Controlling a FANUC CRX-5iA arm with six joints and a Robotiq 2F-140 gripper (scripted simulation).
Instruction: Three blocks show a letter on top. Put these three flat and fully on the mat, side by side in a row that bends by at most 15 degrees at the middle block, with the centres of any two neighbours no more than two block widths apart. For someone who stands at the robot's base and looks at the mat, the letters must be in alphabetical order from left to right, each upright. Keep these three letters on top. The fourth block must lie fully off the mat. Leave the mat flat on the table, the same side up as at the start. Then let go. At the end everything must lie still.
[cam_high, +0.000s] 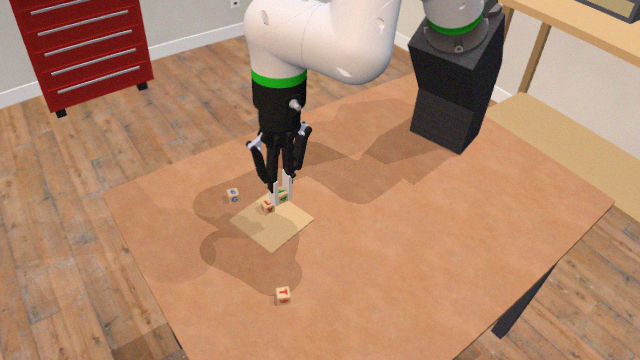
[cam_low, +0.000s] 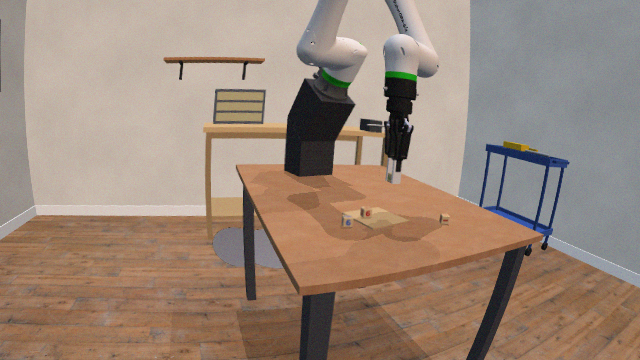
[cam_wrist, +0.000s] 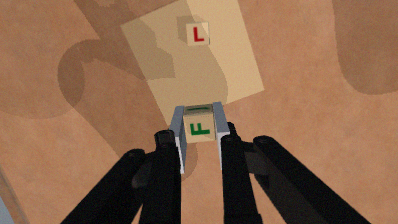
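Right now the tan mat is 14 cm below my hand and 4 cm to the right of it.
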